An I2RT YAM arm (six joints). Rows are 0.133 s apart.
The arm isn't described. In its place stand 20 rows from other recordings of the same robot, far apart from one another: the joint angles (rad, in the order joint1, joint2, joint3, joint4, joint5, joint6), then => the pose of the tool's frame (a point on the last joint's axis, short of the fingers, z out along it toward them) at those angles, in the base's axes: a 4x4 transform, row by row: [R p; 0 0 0 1], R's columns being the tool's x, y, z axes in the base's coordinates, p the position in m.
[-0.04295, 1.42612, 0.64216, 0.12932, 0.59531, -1.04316] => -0.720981 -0.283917 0.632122 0.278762; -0.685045 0.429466 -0.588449 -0.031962; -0.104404 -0.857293 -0.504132 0.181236; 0 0 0 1
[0.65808, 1.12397, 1.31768, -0.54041, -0.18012, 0.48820] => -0.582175 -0.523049 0.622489 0.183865; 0.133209 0.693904 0.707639 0.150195; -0.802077 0.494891 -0.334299 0.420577; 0 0 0 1
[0.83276, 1.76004, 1.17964, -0.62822, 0.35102, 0.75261] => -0.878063 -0.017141 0.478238 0.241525; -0.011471 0.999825 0.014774 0.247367; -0.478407 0.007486 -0.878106 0.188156; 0 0 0 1
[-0.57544, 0.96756, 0.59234, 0.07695, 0.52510, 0.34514] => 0.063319 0.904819 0.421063 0.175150; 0.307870 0.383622 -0.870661 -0.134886; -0.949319 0.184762 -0.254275 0.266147; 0 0 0 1
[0.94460, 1.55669, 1.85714, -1.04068, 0.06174, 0.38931] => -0.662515 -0.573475 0.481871 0.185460; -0.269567 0.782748 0.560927 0.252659; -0.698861 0.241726 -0.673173 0.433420; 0 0 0 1
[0.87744, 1.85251, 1.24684, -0.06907, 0.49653, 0.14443] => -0.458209 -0.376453 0.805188 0.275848; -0.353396 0.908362 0.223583 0.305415; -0.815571 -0.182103 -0.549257 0.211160; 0 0 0 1
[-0.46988, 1.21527, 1.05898, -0.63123, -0.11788, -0.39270] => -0.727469 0.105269 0.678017 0.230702; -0.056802 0.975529 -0.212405 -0.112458; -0.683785 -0.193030 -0.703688 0.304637; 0 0 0 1
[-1.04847, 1.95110, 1.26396, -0.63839, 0.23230, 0.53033] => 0.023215 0.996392 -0.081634 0.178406; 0.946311 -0.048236 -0.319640 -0.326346; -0.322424 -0.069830 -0.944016 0.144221; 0 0 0 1
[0.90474, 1.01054, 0.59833, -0.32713, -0.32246, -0.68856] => 0.244322 -0.952103 0.183867 0.119560; -0.664477 -0.026285 0.746847 0.170399; -0.706242 -0.304647 -0.639072 0.221348; 0 0 0 1
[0.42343, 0.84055, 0.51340, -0.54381, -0.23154, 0.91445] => -0.849151 0.226219 0.477250 0.147221; 0.463075 0.753432 0.466799 0.075313; -0.253977 0.617385 -0.744534 0.205161; 0 0 0 1
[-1.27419, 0.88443, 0.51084, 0.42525, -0.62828, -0.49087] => -0.270541 0.538168 0.798237 0.080031; -0.419630 0.680322 -0.600893 -0.190274; -0.866440 -0.497531 0.041776 0.289474; 0 0 0 1
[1.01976, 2.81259, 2.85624, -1.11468, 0.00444, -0.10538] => -0.367488 -0.894476 0.254686 0.295695; -0.798894 0.443808 0.405959 0.480870; -0.476152 -0.054282 -0.877686 0.173238; 0 0 0 1
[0.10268, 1.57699, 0.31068, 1.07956, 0.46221, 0.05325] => -0.166111 0.353464 0.920582 0.256627; 0.030776 0.934955 -0.353429 0.010485; -0.985627 -0.030377 -0.166184 0.142099; 0 0 0 1
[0.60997, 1.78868, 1.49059, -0.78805, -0.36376, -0.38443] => -0.420601 -0.894237 0.153085 0.303284; -0.721550 0.432001 0.541055 0.227410; -0.549965 0.117110 -0.826937 0.261742; 0 0 0 1
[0.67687, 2.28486, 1.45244, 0.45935, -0.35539, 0.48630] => -0.643672 -0.609655 0.462609 0.383697; 0.044880 0.573369 0.818067 0.324191; -0.763984 0.547329 -0.341700 0.133065; 0 0 0 1
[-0.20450, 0.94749, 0.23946, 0.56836, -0.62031, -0.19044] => -0.058440 -0.416989 0.907031 0.193175; -0.145183 0.902474 0.405540 -0.018930; -0.987677 -0.107986 -0.113280 0.199768; 0 0 0 1
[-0.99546, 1.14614, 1.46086, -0.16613, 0.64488, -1.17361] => -0.885441 0.458778 -0.074279 0.105529; 0.010906 -0.139271 -0.990194 -0.202051; -0.464625 -0.877568 0.118312 0.502112; 0 0 0 1
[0.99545, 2.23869, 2.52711, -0.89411, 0.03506, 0.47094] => -0.649392 -0.592681 0.476465 0.268431; -0.167970 0.722871 0.670256 0.411609; -0.741671 0.355227 -0.568980 0.385598; 0 0 0 1
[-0.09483, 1.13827, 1.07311, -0.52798, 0.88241, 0.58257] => -0.080849 0.888710 0.451286 0.234167; 0.358787 0.448366 -0.818682 -0.049890; -0.929911 0.095726 -0.355107 0.343104; 0 0 0 1
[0.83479, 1.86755, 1.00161, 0.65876, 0.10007, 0.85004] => -0.595874 -0.339615 0.727734 0.277025; 0.455680 0.603194 0.654609 0.300540; -0.661279 0.721678 -0.204672 0.195712; 0 0 0 1
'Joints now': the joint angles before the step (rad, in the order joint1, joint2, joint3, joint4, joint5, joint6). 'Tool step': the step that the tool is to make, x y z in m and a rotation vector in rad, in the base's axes. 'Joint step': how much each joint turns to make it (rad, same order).
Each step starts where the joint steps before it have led.
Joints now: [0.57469, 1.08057, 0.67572, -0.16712, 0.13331, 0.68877]
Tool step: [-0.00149, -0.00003, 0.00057, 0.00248, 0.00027, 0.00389]
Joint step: [0.00305, -0.00671, -0.00137, -0.00440, -0.00191, 0.00143]
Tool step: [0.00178, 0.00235, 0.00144, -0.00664, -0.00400, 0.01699]
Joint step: [0.00307, 0.01143, 0.01101, 0.00193, -0.00754, -0.01415]
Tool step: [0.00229, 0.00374, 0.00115, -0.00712, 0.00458, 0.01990]
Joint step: [0.00634, 0.01866, 0.01670, -0.00457, -0.00955, -0.01029]
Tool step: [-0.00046, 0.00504, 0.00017, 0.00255, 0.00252, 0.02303]
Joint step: [0.01724, 0.01085, 0.00670, 0.00352, -0.00677, -0.00020]
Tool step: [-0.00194, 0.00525, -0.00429, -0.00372, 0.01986, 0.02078]
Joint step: [0.02149, 0.01359, -0.00289, -0.00267, -0.00407, 0.00745]
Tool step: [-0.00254, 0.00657, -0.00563, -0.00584, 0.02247, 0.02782]
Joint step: [0.02669, 0.01773, -0.00486, 0.00042, -0.00590, 0.00655]
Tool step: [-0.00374, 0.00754, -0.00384, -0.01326, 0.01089, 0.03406]
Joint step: [0.03341, 0.01468, -0.00137, -0.00039, 0.00160, -0.00335]
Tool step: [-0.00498, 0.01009, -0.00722, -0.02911, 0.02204, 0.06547]
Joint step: [0.04155, 0.02671, -0.00174, -0.00530, -0.01428, -0.02081]
